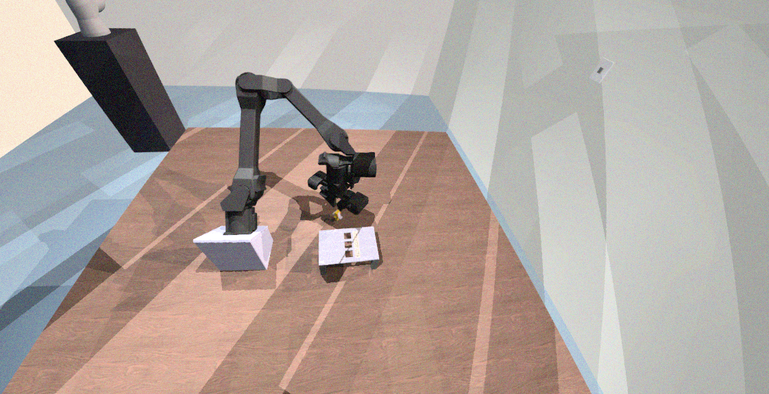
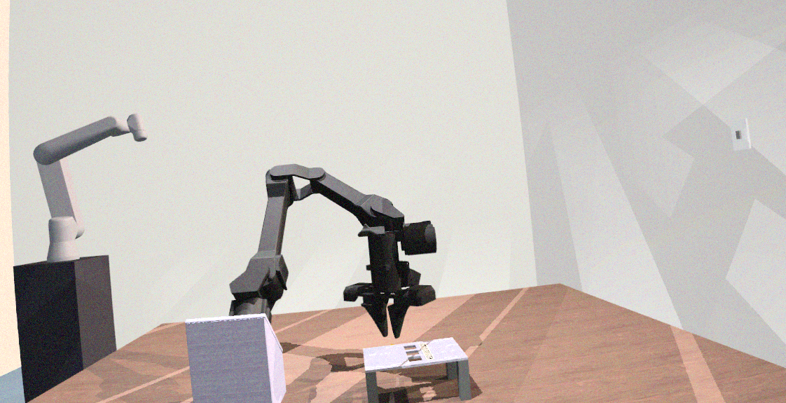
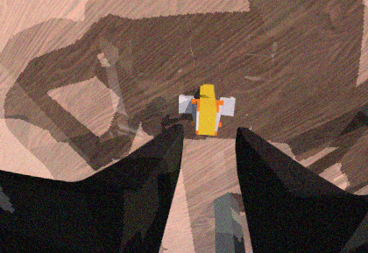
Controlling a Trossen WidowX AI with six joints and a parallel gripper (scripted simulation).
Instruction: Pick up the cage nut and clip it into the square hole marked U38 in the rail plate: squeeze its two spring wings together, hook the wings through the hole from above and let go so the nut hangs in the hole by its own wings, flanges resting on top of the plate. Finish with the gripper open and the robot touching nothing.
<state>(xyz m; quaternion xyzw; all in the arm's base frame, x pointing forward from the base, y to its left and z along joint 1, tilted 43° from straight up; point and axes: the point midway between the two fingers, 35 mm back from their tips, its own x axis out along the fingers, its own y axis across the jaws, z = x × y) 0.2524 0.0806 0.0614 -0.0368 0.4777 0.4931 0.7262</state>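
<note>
Now: gripper tip 30 mm above the cage nut.
</note>
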